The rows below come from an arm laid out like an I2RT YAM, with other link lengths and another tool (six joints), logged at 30 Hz.
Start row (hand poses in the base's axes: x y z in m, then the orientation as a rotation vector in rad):
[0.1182 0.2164 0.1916 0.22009 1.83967 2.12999]
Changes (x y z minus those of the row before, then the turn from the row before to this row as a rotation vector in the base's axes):
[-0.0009 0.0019 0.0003 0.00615 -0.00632 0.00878]
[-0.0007 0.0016 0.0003 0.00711 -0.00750 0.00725]
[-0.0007 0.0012 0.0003 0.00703 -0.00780 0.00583]
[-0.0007 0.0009 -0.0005 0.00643 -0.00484 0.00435]
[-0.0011 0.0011 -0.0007 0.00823 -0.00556 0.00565]
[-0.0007 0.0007 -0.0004 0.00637 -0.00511 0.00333]
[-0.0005 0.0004 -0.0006 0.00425 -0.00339 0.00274]
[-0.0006 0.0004 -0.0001 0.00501 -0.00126 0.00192]
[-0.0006 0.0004 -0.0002 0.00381 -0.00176 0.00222]
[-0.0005 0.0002 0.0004 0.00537 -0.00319 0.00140]
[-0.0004 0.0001 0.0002 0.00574 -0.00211 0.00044]
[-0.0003 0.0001 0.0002 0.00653 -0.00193 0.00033]
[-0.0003 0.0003 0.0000 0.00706 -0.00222 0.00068]
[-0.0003 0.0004 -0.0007 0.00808 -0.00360 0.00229]
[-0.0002 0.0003 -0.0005 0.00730 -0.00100 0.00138]
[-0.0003 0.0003 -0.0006 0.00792 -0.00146 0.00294]
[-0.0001 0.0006 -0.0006 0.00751 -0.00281 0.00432]
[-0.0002 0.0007 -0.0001 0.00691 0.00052 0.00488]
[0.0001 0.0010 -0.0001 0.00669 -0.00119 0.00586]
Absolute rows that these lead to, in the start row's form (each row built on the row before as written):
[0.1173 0.2183 0.1919 0.20684 1.83412 2.14005]
[0.1166 0.2199 0.1922 0.19382 1.82612 2.14961]
[0.1159 0.2211 0.1925 0.18168 1.81729 2.15798]
[0.1152 0.2220 0.1920 0.17397 1.80995 2.16559]
[0.1141 0.2231 0.1913 0.16473 1.80089 2.17551]
[0.1134 0.2238 0.1909 0.15758 1.79292 2.18220]
[0.1129 0.2242 0.1903 0.15238 1.78783 2.18700]
[0.1123 0.2246 0.1902 0.15044 1.78268 2.19257]
[0.1117 0.2250 0.1900 0.14741 1.77867 2.19708]
[0.1112 0.2252 0.1904 0.14383 1.77185 2.20200]
[0.1108 0.2253 0.1906 0.14237 1.76475 2.20691]
[0.1105 0.2254 0.1908 0.14138 1.75683 2.21250]
[0.1102 0.2257 0.1908 0.13988 1.74832 2.21870]
[0.1099 0.2261 0.1901 0.13569 1.73868 2.22649]
[0.1097 0.2264 0.1896 0.13504 1.73080 2.23370]
[0.1094 0.2267 0.1890 0.13270 1.72267 2.24240]
[0.1093 0.2273 0.1884 0.12756 1.71487 2.25127]
[0.1091 0.2280 0.1883 0.12564 1.70962 2.26102]
[0.1092 0.2290 0.1882 0.12088 1.70415 2.27073]

